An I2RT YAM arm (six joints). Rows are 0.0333 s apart.
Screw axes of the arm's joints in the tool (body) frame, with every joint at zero. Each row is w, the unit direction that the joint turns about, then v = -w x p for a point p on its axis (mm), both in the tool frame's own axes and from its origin. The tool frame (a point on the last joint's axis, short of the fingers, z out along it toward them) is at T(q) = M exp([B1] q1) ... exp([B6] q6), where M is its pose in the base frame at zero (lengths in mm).
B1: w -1 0 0 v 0 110.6 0
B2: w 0 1 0 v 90.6 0 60
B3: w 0 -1 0 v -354.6 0 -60
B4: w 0 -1 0 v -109.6 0 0
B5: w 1 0 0 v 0 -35.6 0
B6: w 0 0 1 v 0 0 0
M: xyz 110.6 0 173.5 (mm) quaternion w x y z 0.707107 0 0.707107 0
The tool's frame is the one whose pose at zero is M.
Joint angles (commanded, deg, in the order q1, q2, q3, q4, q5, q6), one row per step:
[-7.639 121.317 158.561 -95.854 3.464 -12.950]
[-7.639 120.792 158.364 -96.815 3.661 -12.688]
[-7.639 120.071 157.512 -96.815 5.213 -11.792]
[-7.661 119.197 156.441 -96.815 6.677 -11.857]
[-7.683 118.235 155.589 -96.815 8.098 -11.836]
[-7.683 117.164 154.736 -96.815 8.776 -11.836]
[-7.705 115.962 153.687 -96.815 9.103 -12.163]
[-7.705 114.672 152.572 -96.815 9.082 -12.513]
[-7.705 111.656 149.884 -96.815 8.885 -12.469]
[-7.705 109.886 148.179 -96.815 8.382 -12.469]
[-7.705 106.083 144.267 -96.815 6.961 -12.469]
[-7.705 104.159 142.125 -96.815 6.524 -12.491]
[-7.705 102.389 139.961 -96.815 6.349 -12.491]
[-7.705 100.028 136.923 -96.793 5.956 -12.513]
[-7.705 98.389 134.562 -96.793 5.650 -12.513]
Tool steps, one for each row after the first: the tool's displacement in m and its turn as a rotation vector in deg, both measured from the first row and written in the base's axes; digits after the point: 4 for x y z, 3 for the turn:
[-0.0042 0.0004 0.0015 0.049 0.616 -0.326]
[-0.0070 -0.0002 0.0028 -0.806 0.790 -1.891]
[-0.0103 -0.0008 0.0041 -2.063 1.149 -2.607]
[-0.0145 -0.0012 0.0068 -3.274 1.185 -3.379]
[-0.0193 -0.0010 0.0099 -3.874 1.039 -3.735]
[-0.0246 -0.0006 0.0130 -4.329 0.980 -3.653]
[-0.0302 0.0002 0.0162 -4.503 0.866 -3.351]
[-0.0435 0.0021 0.0229 -4.349 0.510 -3.299]
[-0.0511 0.0034 0.0260 -3.930 0.391 -3.039]
[-0.0672 0.0065 0.0309 -2.715 0.343 -2.296]
[-0.0752 0.0078 0.0323 -2.330 0.515 -2.045]
[-0.0824 0.0089 0.0327 -2.136 0.887 -1.947]
[-0.0917 0.0104 0.0323 -1.735 1.497 -1.714]
[-0.0978 0.0114 0.0308 -1.387 2.180 -1.548]

